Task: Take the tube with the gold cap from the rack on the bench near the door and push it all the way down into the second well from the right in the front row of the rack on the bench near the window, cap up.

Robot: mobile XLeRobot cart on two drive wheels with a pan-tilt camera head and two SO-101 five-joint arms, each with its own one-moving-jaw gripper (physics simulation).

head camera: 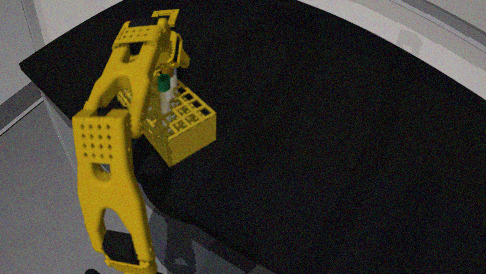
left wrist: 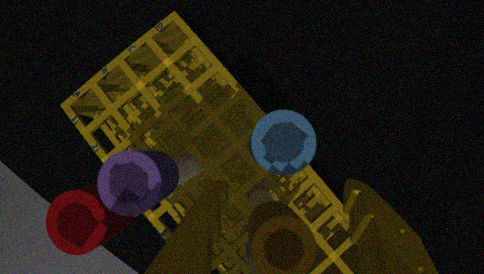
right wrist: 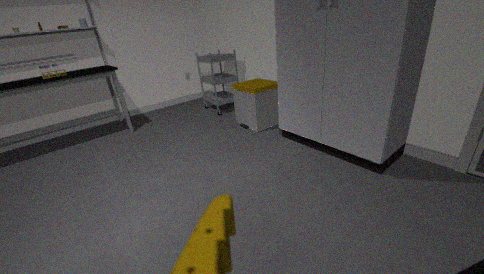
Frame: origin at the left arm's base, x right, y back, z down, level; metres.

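Where they show: left hand at its tool point: (head camera: pixel 159 66) (left wrist: pixel 227 194); right hand at its tool point: (right wrist: pixel 232 208).
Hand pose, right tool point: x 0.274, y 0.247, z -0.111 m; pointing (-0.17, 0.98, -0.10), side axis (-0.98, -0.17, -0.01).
Note:
After its pixels a point has its place.
The yellow rack (head camera: pixel 194 139) {x -0.193, y -0.185, z -0.015 m} (left wrist: pixel 118 63) {x -0.384, y -0.148, z -0.044 m} stands on the black bench (head camera: pixel 325 150) {x -0.094, y -0.365, z 0.013 m}. The tube with the gold cap (left wrist: pixel 283 245) {x -0.272, y -0.179, z -0.106 m} is upright in it; its cap looks brownish in the dim light and is not clear in the head camera. My left gripper (head camera: pixel 174 62) (left wrist: pixel 285 182) is open over the rack, its jaws on either side of the gold cap in the left wrist picture, with gaps beside it. My right gripper (right wrist: pixel 225 207) is open, one notched jaw showing above the floor. A small yellow rack (right wrist: pixel 54 75) {x 1.492, y 2.735, z -0.015 m} stands on a far bench (right wrist: pixel 92 72) {x 1.171, y 2.796, z 0.023 m}.
A green cap (head camera: pixel 164 82) {x -0.236, y -0.160, z -0.105 m} stands near the left gripper. Blue (left wrist: pixel 283 142) {x -0.297, y -0.195, z -0.106 m}, purple (left wrist: pixel 130 182) {x -0.310, y -0.152, z -0.106 m} and red (left wrist: pixel 76 222) {x -0.308, y -0.132, z -0.106 m} caps stand around the left jaws. A trolley (right wrist: pixel 217 58) {x -0.158, y 2.966, z 0.071 m}, a white bin with yellow lid (right wrist: pixel 256 107) {x -0.359, y 2.204, z 0.511 m} and a cabinet (right wrist: pixel 345 75) {x -0.712, y 1.400, z 0.134 m} stand across the room.

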